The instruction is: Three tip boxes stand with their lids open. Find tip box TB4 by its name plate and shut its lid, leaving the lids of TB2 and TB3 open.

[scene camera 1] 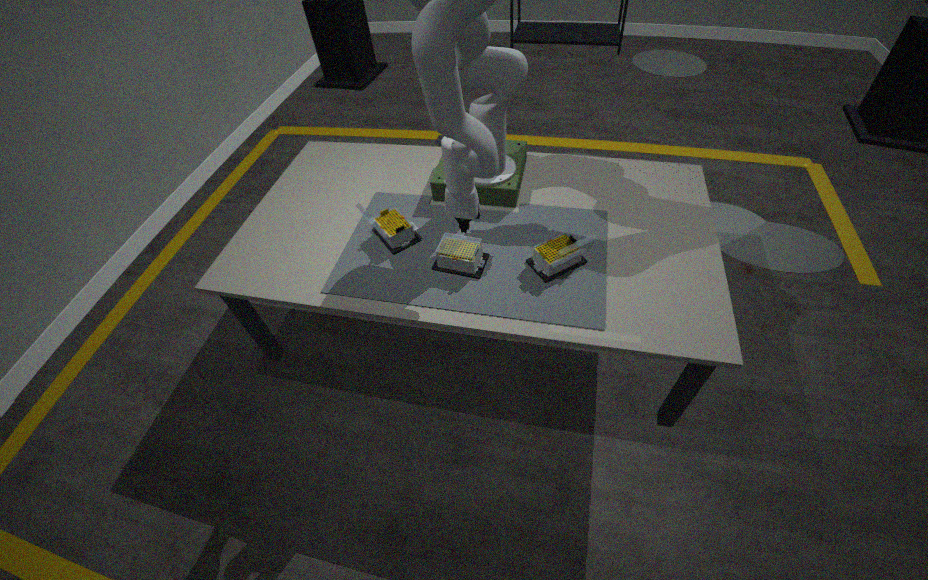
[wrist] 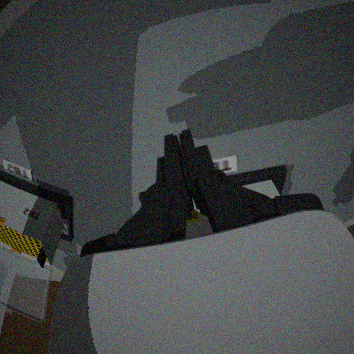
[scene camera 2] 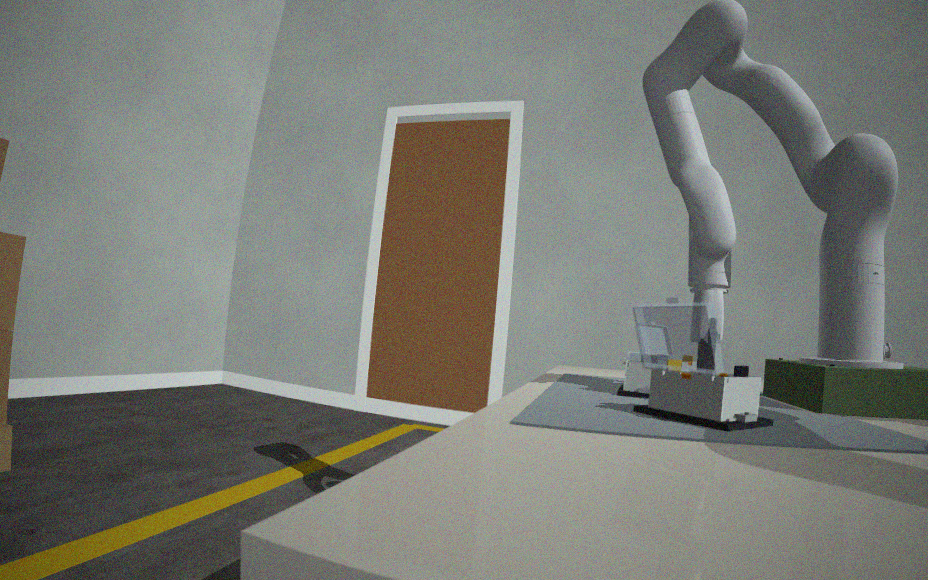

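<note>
TB4, the middle box (scene camera 1: 459,265), stands in front of my gripper in scene camera 1. Its clear lid (scene camera 1: 459,240) appears down over the yellow rack. My gripper (scene camera 1: 464,229) (scene camera 2: 709,369) (wrist: 183,150) is shut and empty, low behind the box on the arm's side. In the wrist view it hides most of TB4 and part of its name plate (wrist: 226,164). TB2, the left box (scene camera 1: 395,236) (wrist: 16,207), has its lid (wrist: 29,296) open; its plate (wrist: 18,171) is readable. TB3, the right box (scene camera 1: 557,265) (scene camera 2: 698,394), has its clear lid (scene camera 2: 677,328) open.
The boxes stand on a grey mat (scene camera 1: 479,300) (scene camera 2: 581,413) on a pale table (scene camera 1: 253,253) (scene camera 2: 479,506). The arm's green base (scene camera 1: 505,196) (scene camera 2: 862,391) stands behind the mat. The upright TB3 lid rises on the right of TB4 in scene camera 1.
</note>
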